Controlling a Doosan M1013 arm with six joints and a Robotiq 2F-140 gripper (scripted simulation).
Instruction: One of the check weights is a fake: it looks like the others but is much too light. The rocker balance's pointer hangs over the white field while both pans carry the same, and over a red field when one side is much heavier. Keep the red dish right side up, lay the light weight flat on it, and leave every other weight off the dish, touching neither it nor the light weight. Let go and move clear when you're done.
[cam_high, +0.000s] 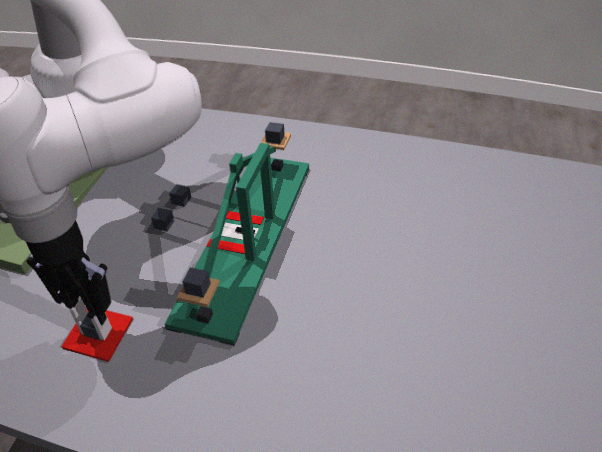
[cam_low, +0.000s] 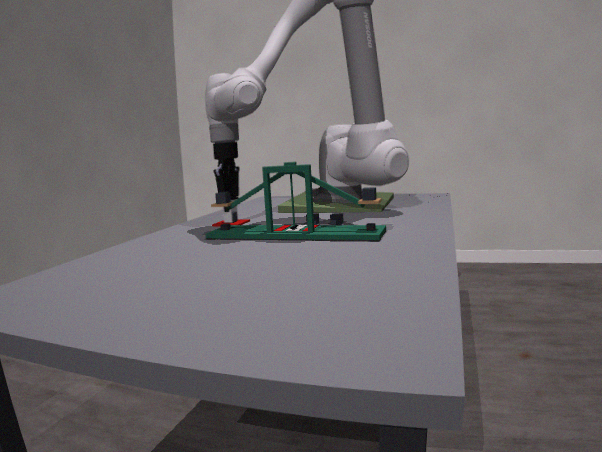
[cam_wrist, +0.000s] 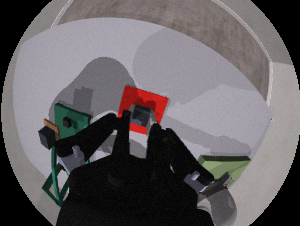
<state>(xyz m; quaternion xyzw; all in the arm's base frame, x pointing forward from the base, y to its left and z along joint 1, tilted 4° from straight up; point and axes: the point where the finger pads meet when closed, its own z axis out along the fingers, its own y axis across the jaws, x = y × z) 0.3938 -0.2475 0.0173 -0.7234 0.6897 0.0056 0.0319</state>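
The red dish is 40 mm below my hand. Also, from my hand: green rocker balance 280 mm to the left, 160 mm ahead, 50 mm above.
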